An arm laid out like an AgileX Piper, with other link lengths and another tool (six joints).
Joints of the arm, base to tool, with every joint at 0 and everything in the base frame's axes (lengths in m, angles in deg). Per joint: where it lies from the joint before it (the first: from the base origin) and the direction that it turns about. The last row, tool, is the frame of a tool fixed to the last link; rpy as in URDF.
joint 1: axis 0 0 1 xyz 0.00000 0.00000 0.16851
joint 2: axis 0 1 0 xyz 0.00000 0.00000 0.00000
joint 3: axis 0 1 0 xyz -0.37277 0.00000 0.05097
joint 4: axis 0.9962 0 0.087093 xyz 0.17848 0.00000 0.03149
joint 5: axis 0 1 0 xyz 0.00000 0.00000 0.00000
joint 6: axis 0.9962 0 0.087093 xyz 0.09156 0.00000 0.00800
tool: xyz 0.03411 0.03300 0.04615 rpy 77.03 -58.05 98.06
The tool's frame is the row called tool.
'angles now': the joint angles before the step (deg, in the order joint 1, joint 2, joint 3, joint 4, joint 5, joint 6). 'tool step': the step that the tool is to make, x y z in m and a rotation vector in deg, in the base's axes. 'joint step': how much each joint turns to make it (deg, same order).
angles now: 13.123 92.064 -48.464 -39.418 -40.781 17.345
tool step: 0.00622 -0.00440 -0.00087 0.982 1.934 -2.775
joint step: 0.001 0.000 0.000 2.824 2.107 -0.002
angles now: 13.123 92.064 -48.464 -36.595 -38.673 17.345
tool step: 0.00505 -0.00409 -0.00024 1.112 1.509 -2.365
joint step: 0.000 0.000 0.001 2.695 1.546 -0.133
